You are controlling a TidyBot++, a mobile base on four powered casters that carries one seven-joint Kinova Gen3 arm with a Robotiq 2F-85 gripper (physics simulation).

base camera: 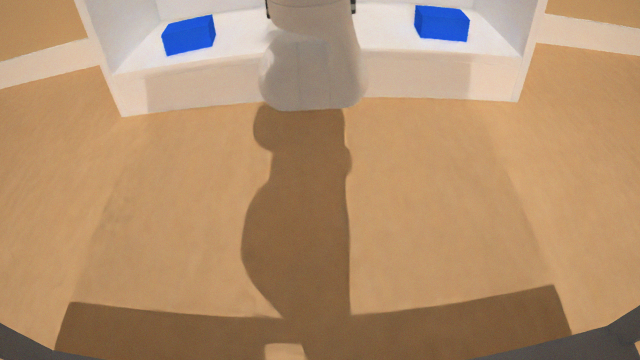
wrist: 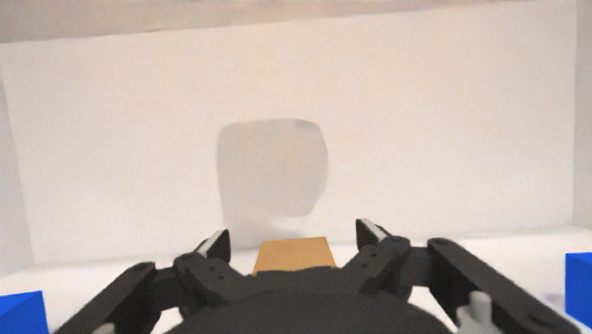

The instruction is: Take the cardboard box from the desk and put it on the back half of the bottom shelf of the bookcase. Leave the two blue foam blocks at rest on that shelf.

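Frame: origin at the arm's base, x ahead, y left, z up, level; metres.
Seen in the pictures: gripper, fingertip midpoint: (wrist: 293, 237).
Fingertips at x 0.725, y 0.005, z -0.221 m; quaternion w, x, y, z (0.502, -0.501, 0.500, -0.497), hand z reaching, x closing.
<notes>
A point is followed by its place in that frame.
The brown cardboard box (wrist: 295, 254) {x 0.753, y 0.005, z -0.246 m} sits on the white bottom shelf (base camera: 390, 42) {x 0.648, y -0.125, z -0.296 m} between the two blue blocks; its lower part is hidden behind the gripper body. My gripper (wrist: 293, 237) {x 0.725, y 0.005, z -0.221 m} is open, with its fingertips apart to the left and right of the box in the wrist view; nothing is held. In the base camera view the arm hides the box and the fingers. The left blue foam block (base camera: 189, 36) {x 0.679, y 0.224, z -0.267 m} (wrist: 22, 312) {x 0.728, y 0.192, z -0.258 m} and the right blue foam block (base camera: 442, 24) {x 0.670, y -0.224, z -0.266 m} (wrist: 579, 285) {x 0.723, y -0.189, z -0.270 m} rest on the shelf, each well to one side of the gripper.
The bookcase's side panels (base camera: 531, 50) {x 0.618, y -0.389, z -0.279 m} (wrist: 584, 115) {x 0.872, y -0.381, z -0.147 m} stand left and right of the shelf. Its back panel (wrist: 425, 125) {x 0.888, y -0.184, z -0.143 m} rises behind the box and carries a shadow. The shelf's raised front edge (base camera: 425, 75) {x 0.623, y -0.186, z -0.348 m} is below the arm. The arm (base camera: 312, 65) {x 0.383, y 0.002, z -0.197 m} reaches in over the middle.
</notes>
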